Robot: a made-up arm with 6 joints.
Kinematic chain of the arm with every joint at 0, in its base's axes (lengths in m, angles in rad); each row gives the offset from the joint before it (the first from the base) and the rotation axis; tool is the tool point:
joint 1: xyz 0 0 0.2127 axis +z
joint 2: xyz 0 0 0 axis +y
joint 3: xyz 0 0 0.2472 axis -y
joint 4: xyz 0 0 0 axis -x
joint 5: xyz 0.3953 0 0 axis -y
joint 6: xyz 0 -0.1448 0 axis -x
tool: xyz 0 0 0
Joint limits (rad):
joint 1: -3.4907..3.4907
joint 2: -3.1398..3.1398
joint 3: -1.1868..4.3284
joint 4: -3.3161..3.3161
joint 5: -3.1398..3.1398
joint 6: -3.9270..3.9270
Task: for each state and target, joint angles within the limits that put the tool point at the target. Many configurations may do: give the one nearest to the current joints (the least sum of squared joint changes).
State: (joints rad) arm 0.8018 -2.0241 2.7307 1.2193 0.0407 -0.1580
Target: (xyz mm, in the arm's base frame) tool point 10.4 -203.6 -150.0
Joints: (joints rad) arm 1.2075 -1.3821 3.1737 0.9682 0.0407 -0.1580
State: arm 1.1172 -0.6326 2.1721 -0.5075 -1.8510 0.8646
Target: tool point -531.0 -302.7 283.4
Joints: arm 0.3067 -0.9627 2.5240 -0.4825 -1.8510 0.8646
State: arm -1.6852 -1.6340 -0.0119 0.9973 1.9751 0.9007
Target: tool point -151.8 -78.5 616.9
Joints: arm -1.9015 -0.8996 -0.4400 0.6172 1.9751 0.9007
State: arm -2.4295 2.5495 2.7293 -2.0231 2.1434 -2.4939
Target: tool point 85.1 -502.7 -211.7
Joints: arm -1.5233 2.3956 2.0938 -2.0066 2.1434 -2.4939
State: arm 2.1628 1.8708 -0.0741 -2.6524 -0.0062 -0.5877
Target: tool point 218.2 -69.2 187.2
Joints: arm 3.0997 2.4157 -0.7966 -1.9981 -0.0062 -0.5877
